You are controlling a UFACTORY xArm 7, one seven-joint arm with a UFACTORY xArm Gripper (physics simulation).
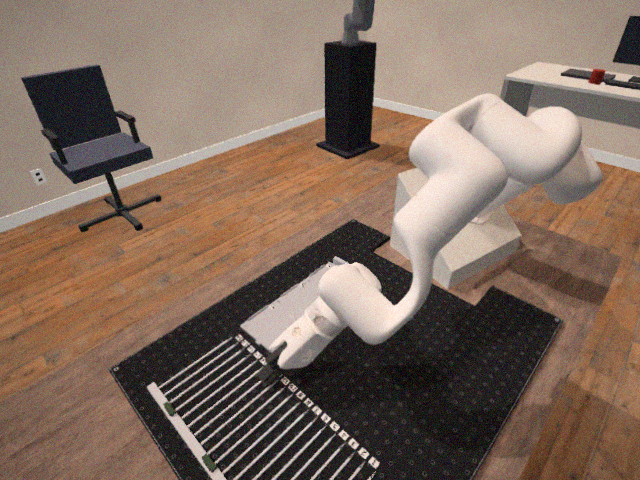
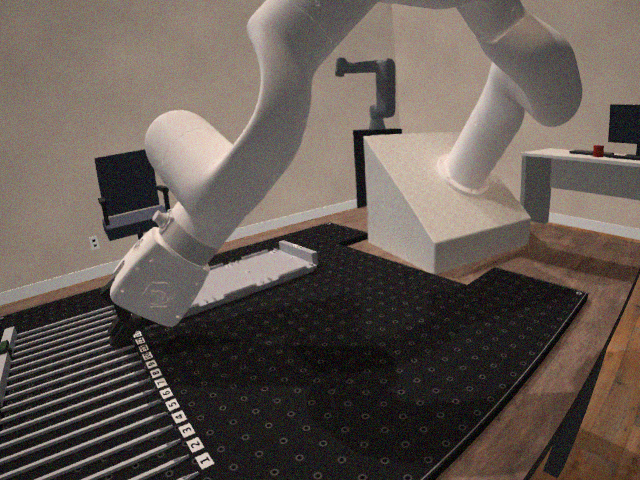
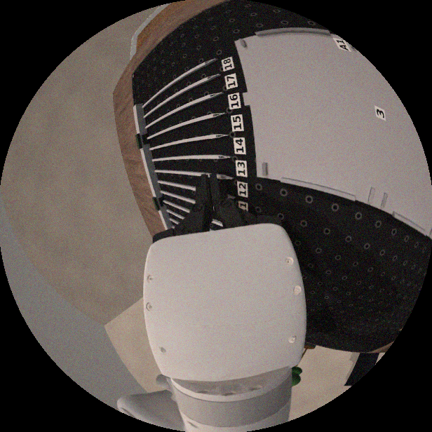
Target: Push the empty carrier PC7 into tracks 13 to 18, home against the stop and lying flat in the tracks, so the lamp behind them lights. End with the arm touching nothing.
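Places are measured from the arm's base along level axes (x ahead, y left, z up), in centimetres.
Where they show: gripper, fingertip midpoint: [image 1: 263, 380] [image 2: 114, 340]; arm's base at its link origin: [image 2: 462, 176].
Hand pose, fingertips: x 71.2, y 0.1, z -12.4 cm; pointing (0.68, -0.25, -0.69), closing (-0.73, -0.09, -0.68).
Note:
Each offset is from my fingertips to the centre of the thing. "spot": to the spot under its first point. Level surfaces: height alone.
The carrier PC7 {dx -20.4, dy -10.5, dz +0.4 cm} [image 1: 281, 315] [image 2: 253, 271] [image 3: 320, 110] is a flat, light grey, empty tray with low side rims and a raised wall at its far end. It lies on the black mat, its front edge beside the labels 13 to 18 and apart from the rails. Thin pale track rails {spot: dx +8.1, dy -13.3, dz -0.8 cm} [image 1: 196, 362] [image 3: 192, 158] run from the labels to the white stop bar {spot: dx +16.4, dy -2.1, dz +0.5 cm} [image 1: 180, 423] [image 3: 147, 165]. The dark green lamp {dx +16.8, dy -5.9, dz +0.8 cm} [image 1: 169, 408] [image 3: 142, 140] on the bar looks unlit. My gripper [image 1: 266, 374] [image 2: 119, 335] [image 3: 210, 183] is shut and empty, at the rails near labels 11 and 12, beside the carrier's front corner. Contact with the rails is unclear.
The perforated black mat {dz -1.1 cm} [image 1: 413, 403] [image 2: 336, 392] [image 3: 340, 250] carries the carrier and rails. A second green lamp {dx +15.6, dy +7.5, dz +0.8 cm} [image 1: 208, 461] [image 3: 158, 203] sits farther along the bar. The white arm pedestal [image 1: 454, 258] [image 2: 403, 222] stands behind the mat. A chair [image 1: 103, 155] stands beyond it.

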